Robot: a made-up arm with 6 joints.
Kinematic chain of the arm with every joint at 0, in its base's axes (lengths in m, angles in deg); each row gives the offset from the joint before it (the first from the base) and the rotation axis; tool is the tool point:
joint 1: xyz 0 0 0.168 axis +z
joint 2: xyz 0 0 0 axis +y
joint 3: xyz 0 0 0.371 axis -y
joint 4: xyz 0 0 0 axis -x
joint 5: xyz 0.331 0 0 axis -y
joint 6: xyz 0 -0.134 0 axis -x
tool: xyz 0 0 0
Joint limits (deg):
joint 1: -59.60..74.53
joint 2: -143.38..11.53
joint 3: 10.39..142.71
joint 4: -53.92..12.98
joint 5: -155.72..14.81
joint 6: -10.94..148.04
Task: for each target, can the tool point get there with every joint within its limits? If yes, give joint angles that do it. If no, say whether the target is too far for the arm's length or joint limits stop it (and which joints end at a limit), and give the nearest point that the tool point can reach.
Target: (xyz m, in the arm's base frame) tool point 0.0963 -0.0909 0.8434
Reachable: yes | joints 64.04 -18.82 64.95 -19.37 -18.86 95.74
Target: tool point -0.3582 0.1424 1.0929
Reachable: no: too far | nearest point -0.2587 0.1028 0.8359 | short by 0.278 m
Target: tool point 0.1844 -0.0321 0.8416
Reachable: yes | joints 25.32 -0.47 75.76 -36.38 -126.39 124.99
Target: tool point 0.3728 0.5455 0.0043
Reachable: no: joint limits stop it (at a limit: joint 2, joint 3, joint 4) | nearest point 0.2317 0.3390 0.4167 | short by 0.482 m
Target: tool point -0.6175 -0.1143 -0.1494
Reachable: yes | joints -1.42 -127.42 74.51 -14.74 -20.76 37.81
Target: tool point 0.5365 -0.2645 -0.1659
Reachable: no: joint limits stop it (at a limit: joint 1, joint 3, joint 4) | nearest point 0.0737 -0.2233 -0.4159 | short by 0.528 m
